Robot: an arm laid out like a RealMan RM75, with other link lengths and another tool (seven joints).
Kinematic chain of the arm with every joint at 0, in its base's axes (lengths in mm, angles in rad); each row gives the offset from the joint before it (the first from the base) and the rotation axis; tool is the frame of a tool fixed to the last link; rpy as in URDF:
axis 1: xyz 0 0 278.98 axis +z
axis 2: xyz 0 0 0 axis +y
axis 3: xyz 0 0 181.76 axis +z
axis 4: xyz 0 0 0 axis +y
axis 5: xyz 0 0 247.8 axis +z
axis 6: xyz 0 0 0 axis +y
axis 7: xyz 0 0 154.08 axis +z
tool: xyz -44 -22 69 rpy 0 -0.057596 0.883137
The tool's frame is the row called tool.
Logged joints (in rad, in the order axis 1, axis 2, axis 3, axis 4, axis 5, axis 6, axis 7), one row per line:
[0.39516 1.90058 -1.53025 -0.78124 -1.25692 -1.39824 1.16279]
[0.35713 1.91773 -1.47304 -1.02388 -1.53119 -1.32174 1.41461]
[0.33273 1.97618 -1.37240 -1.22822 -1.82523 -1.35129 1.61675]
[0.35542 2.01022 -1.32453 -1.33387 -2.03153 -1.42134 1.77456]
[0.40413 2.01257 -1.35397 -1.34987 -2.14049 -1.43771 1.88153]
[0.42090 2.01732 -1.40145 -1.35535 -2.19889 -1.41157 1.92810]
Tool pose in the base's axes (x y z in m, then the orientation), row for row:
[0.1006 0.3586 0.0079 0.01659 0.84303 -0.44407 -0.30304]
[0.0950 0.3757 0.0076 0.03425 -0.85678 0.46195 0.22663]
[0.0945 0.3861 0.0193 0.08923 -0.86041 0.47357 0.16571]
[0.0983 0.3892 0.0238 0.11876 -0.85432 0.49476 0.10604]
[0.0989 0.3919 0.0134 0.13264 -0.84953 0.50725 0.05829]
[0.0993 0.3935 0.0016 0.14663 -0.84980 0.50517 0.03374]
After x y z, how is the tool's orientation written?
As a quaternion, w x y z.
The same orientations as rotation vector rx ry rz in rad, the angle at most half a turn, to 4 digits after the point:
[2.6208 -1.3805 -0.9421]
[-2.6345 1.4204 0.6969]
[-2.5595 1.4088 0.4929]
[-2.4982 1.4468 0.3101]
[-2.4646 1.4716 0.1691]
[-2.4461 1.4541 0.0971]

